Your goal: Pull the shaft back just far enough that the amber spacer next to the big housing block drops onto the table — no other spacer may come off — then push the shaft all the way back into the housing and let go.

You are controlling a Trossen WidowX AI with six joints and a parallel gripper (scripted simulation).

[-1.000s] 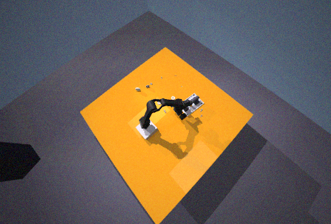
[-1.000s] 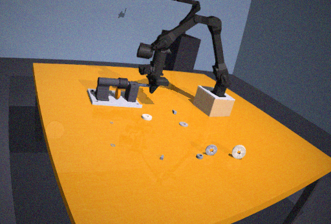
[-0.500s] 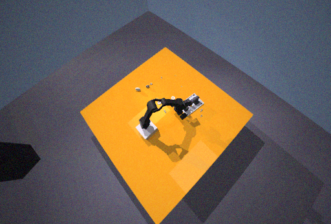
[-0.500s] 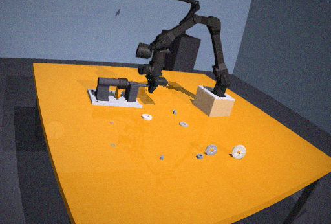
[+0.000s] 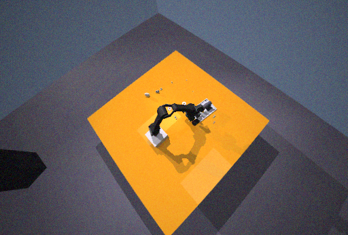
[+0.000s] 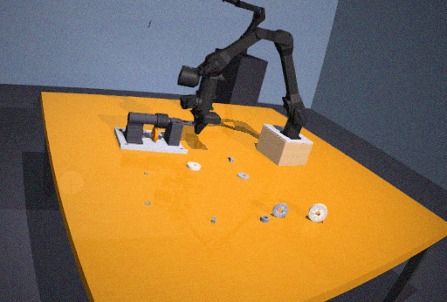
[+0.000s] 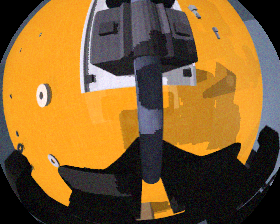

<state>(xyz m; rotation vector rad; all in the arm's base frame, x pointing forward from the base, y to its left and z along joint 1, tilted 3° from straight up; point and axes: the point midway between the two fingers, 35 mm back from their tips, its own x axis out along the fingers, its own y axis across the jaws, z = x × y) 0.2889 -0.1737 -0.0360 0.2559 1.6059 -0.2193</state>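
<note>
Right now the dark shaft is 80 mm ahead of my gripper tip, 20 mm to the right of it and 30 mm above it. Also, from my gripper tip: grey ring: 20 mm behind, 240 mm to the left, 40 mm below; amber spacer: 140 mm ahead, 40 mm to the right, 10 mm below; white ring: 110 mm ahead, 150 mm to the left, 40 mm below.
</note>
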